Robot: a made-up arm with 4 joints.
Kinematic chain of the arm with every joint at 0, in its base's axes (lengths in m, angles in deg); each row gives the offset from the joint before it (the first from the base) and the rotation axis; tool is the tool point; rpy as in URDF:
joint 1: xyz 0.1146 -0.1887 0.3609 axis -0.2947 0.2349 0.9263
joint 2: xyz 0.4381 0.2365 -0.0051 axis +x
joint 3: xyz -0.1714 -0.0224 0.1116 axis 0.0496 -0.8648 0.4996
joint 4: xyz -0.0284 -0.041 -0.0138 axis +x
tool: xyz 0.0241 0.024 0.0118 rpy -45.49 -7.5 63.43
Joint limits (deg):
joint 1: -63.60..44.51
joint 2: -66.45..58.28
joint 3: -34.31..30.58
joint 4: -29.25..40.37
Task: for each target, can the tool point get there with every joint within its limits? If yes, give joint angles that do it. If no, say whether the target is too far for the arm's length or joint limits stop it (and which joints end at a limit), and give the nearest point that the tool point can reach.
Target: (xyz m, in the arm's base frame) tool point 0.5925 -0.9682 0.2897
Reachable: no: too far | nearest point 0.3511 -0.3638 0.4430 | short by 0.669 m
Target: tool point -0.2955 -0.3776 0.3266
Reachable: no: joint limits stop it (at a limit: joint 1, joint 3, joint 4) | nearest point 0.3160 -0.3687 0.4389 | short by 0.622 m
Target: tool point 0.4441 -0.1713 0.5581
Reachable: yes | joints -41.33 -30.01 -12.02 8.61
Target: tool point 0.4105 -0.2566 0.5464
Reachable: yes | joints -50.99 -10.40 -3.50 -17.73
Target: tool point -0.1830 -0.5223 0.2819
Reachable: no: joint limits stop it (at a limit: joint 1, joint 2, joint 3, joint 4) | nearest point 0.3174 -0.3684 0.4323 | short by 0.545 m
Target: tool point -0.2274 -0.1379 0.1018
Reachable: no: joint limits stop it (at a limit: joint 1, joint 2, joint 3, joint 4) | nearest point 0.0945 0.2183 0.3183 | short by 0.527 m
